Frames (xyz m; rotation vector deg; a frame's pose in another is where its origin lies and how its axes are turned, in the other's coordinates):
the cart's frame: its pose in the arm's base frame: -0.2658 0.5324 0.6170 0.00 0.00 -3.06
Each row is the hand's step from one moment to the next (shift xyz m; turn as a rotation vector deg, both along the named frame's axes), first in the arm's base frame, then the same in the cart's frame.
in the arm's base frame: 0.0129 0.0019 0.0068 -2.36 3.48 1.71
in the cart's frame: 0.0128 0.0026 0.0068 -2.54 3.35 1.71
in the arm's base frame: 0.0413 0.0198 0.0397 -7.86 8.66 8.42
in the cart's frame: 0.0402 0.0220 0.0397 -8.31 8.23 8.42
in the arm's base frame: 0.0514 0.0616 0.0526 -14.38 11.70 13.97
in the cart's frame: 0.0480 0.0643 0.0526 -14.98 10.92 13.97
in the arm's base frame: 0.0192 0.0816 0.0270 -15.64 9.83 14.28
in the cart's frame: 0.0148 0.0825 0.0270 -16.14 8.98 14.28
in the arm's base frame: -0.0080 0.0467 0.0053 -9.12 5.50 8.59
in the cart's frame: -0.0105 0.0462 0.0053 -9.40 5.01 8.59
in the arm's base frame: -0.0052 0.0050 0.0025 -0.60 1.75 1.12
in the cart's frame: -0.0055 0.0047 0.0025 -0.69 1.72 1.12
